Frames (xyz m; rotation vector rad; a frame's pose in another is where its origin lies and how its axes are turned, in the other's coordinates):
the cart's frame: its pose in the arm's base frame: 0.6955 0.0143 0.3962 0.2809 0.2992 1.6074
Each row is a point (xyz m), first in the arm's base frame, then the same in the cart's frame.
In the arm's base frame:
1: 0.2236 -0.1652 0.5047
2: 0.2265 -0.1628 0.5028
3: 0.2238 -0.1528 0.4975
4: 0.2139 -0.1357 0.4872
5: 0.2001 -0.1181 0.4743
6: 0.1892 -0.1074 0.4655
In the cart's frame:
1: -0.1525 0.4882 -0.0716
2: -0.1503 0.4846 -0.0723
3: -0.1401 0.4847 -0.0780
4: -0.1225 0.4894 -0.0908
5: -0.1041 0.4967 -0.1074
6: -0.0928 0.5031 -0.1193

